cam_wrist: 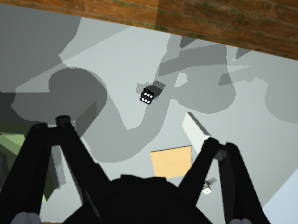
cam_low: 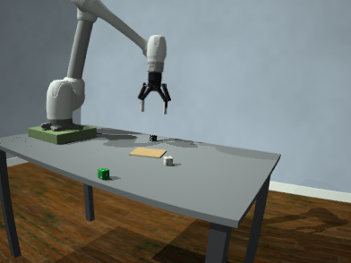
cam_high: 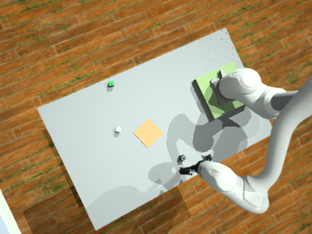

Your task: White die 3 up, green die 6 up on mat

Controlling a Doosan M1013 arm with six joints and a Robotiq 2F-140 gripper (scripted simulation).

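The white die is 340 mm ahead of my hand, 330 mm to the right of it and 150 mm below it. Round my hand: green die: 620 mm to the right, 290 mm ahead, 150 mm below; black die: 150 mm below, 20 mm ahead, 10 mm to the right; tan mat: 240 mm to the right, 170 mm ahead, 160 mm below.
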